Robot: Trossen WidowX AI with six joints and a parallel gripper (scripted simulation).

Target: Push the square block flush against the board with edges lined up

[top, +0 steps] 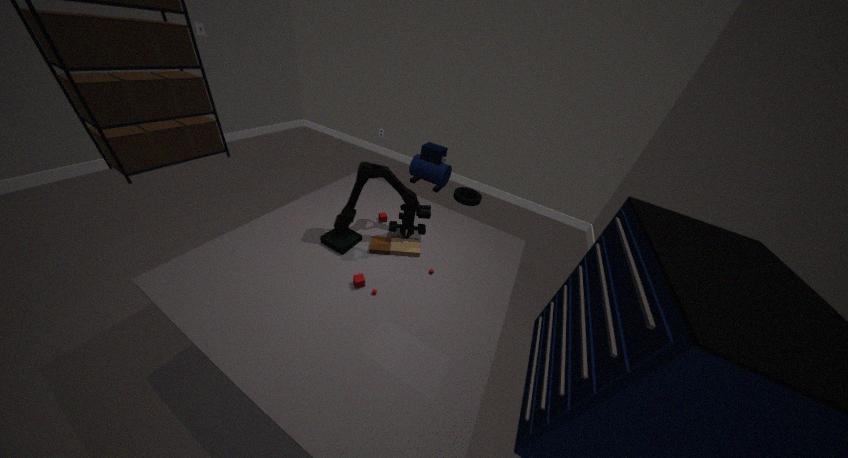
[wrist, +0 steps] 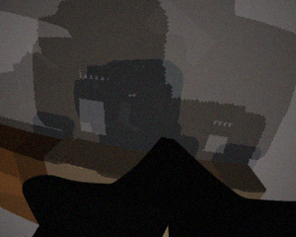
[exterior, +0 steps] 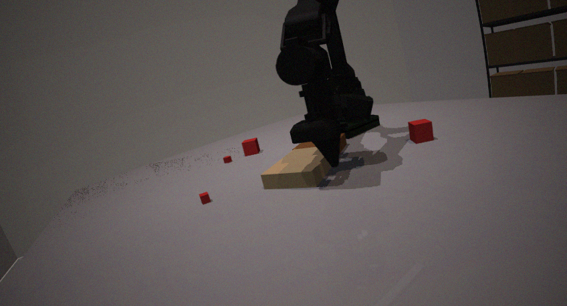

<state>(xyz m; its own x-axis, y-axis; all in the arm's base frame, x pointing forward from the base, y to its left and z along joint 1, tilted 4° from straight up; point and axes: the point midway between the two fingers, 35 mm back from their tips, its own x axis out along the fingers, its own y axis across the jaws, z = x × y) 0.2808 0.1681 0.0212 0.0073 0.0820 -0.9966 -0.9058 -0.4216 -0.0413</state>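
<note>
Right now my gripper tip is 6 cm to the left of the board, 3 cm short of it and 1 cm below it. From my gripper tip the other things lie so: square block (11 cm to the right, 9 cm behind, 1 cm above).
</note>
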